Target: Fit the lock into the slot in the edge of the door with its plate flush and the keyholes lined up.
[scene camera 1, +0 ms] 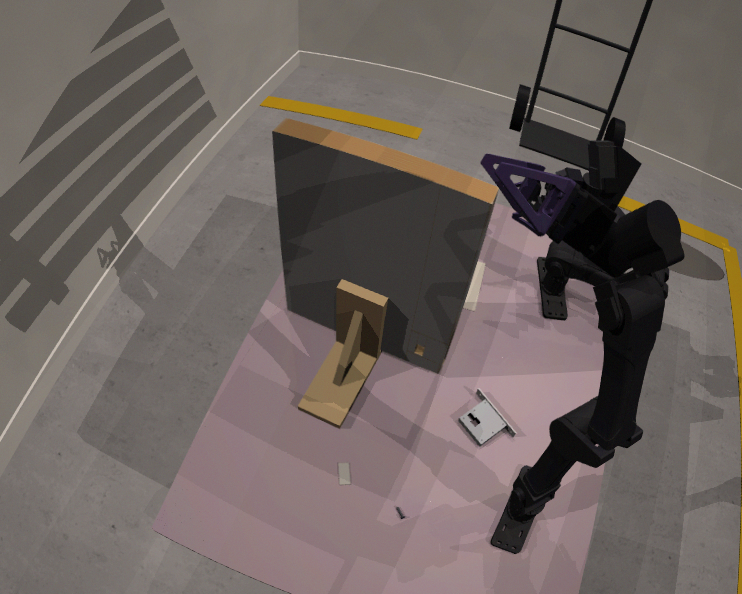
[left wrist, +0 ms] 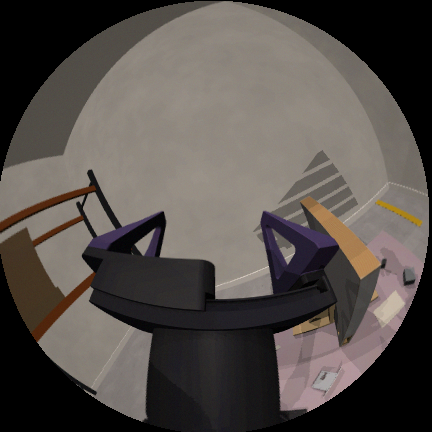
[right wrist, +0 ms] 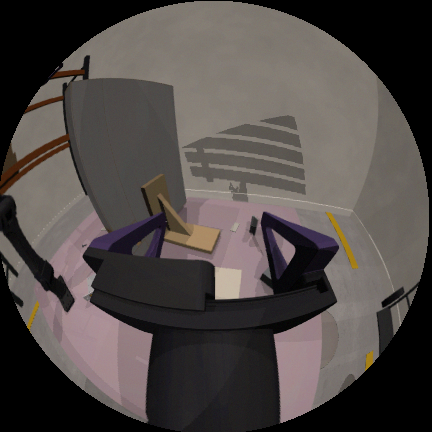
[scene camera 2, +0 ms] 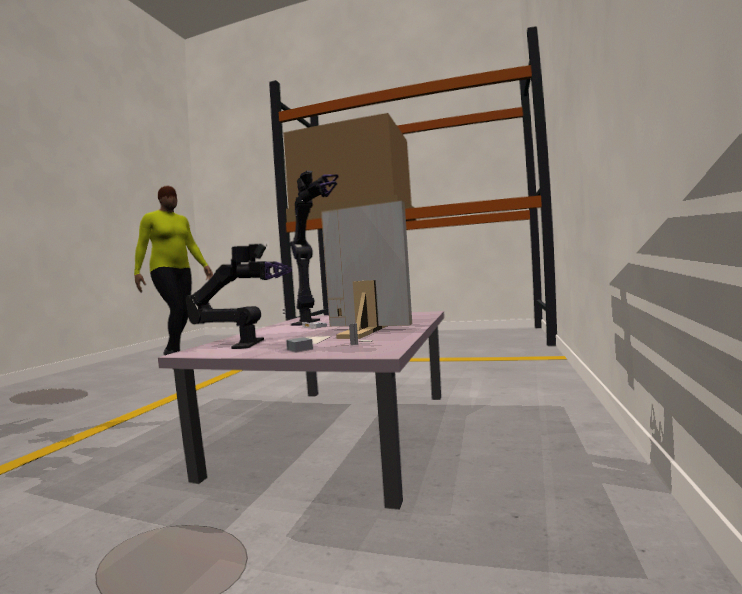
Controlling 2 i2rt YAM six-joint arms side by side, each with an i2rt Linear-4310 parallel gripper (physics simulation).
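Places are measured from the left arm's base along level axes (x ahead, y left, z up), in metres.
Where they show: left gripper, between the fingertips: (scene camera 1: 489, 162) (left wrist: 212, 216) (scene camera 2: 337, 178); right gripper, between the fingertips: (right wrist: 213, 216) (scene camera 2: 288, 270); left arm's base, origin of its link: (scene camera 1: 520, 509) (right wrist: 62, 292); right arm's base, origin of its link: (scene camera 1: 551, 288) (scene camera 2: 248, 344).
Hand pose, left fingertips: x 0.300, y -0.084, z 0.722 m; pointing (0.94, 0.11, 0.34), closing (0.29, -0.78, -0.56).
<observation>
Things, the pixels of their top centre, and the offset from my left fingertips. "spot": a spot on its surface instead.
- silvery lock, centre of its top: (scene camera 1: 485, 419) (right wrist: 93, 280) (scene camera 2: 315, 321) 0.139 m back, 0.073 m right, 0.696 m down
- grey door, centre of its top: (scene camera 1: 381, 154) (left wrist: 326, 218) (right wrist: 129, 81) (scene camera 2: 361, 206) 0.190 m ahead, 0.154 m right, 0.180 m down
- square hole, a spot on its surface: (scene camera 1: 419, 349) spot: 0.058 m ahead, 0.147 m right, 0.657 m down
- pale card, centre of its top: (scene camera 1: 460, 280) (right wrist: 210, 281) (scene camera 2: 311, 339) 0.052 m ahead, 0.420 m right, 0.721 m down
- grey block, centre of its top: (right wrist: 279, 271) (scene camera 2: 299, 339) 0.114 m ahead, 0.598 m right, 0.686 m down
- small upright piece, centre of its top: (right wrist: 254, 217) (scene camera 2: 352, 323) 0.279 m ahead, 0.497 m right, 0.646 m down
- small plate, centre of its top: (scene camera 1: 344, 473) 0.078 m ahead, 0.164 m left, 0.720 m down
- screw, centre of its top: (scene camera 1: 400, 511) 0.063 m back, 0.192 m left, 0.712 m down
The silvery lock (scene camera 1: 482, 423) (scene camera 2: 313, 324) (left wrist: 325, 381) lies flat on the pink table, apart from the door; in the right wrist view it is mostly hidden behind a finger. The grey door (scene camera 1: 371, 235) (scene camera 2: 374, 253) (right wrist: 135, 140) stands upright with a square hole (scene camera 1: 419, 349) low in its face. The slot in its edge is not clearly seen. My left gripper (scene camera 1: 500, 187) (scene camera 2: 336, 181) (left wrist: 212, 216) is open and empty, high beside the door's top corner. My right gripper (scene camera 2: 288, 269) (right wrist: 213, 216) is open and empty above the table; the left arm hides it in scene camera 1.
A wooden stand (scene camera 1: 327, 405) (right wrist: 200, 237) braces the door. A pale card (left wrist: 390, 309) (right wrist: 228, 283), a grey block (scene camera 2: 299, 344), a small upright piece (scene camera 2: 353, 334), a small plate (scene camera 1: 344, 473) and a screw (scene camera 1: 401, 512) are on the table. A person (scene camera 2: 168, 241) stands behind.
</observation>
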